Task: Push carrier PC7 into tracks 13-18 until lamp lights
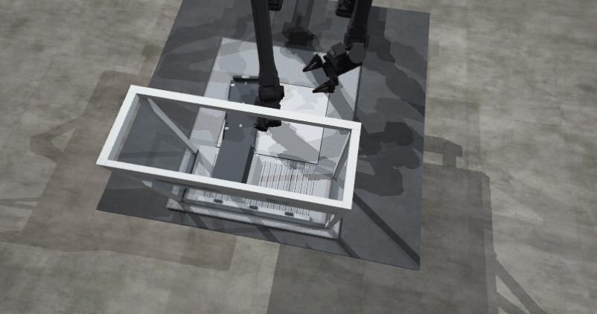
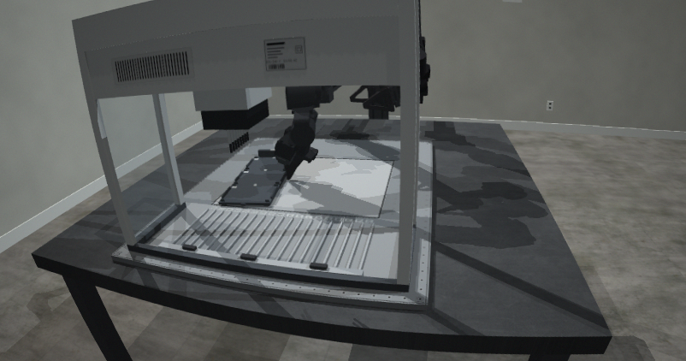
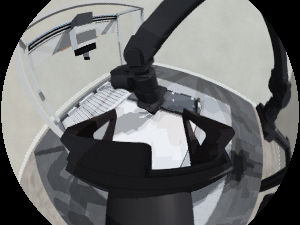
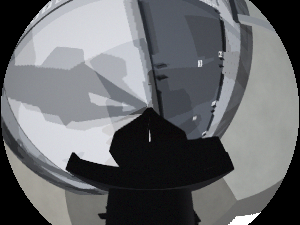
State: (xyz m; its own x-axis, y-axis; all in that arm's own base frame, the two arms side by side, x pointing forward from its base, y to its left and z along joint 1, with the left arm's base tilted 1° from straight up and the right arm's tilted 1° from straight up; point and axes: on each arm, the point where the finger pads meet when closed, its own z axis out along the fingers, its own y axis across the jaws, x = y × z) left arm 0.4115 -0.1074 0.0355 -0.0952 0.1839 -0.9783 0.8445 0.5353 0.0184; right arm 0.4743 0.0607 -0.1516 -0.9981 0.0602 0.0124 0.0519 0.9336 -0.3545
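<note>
My right gripper is now 8 cm to the left of the carrier PC7.
</note>
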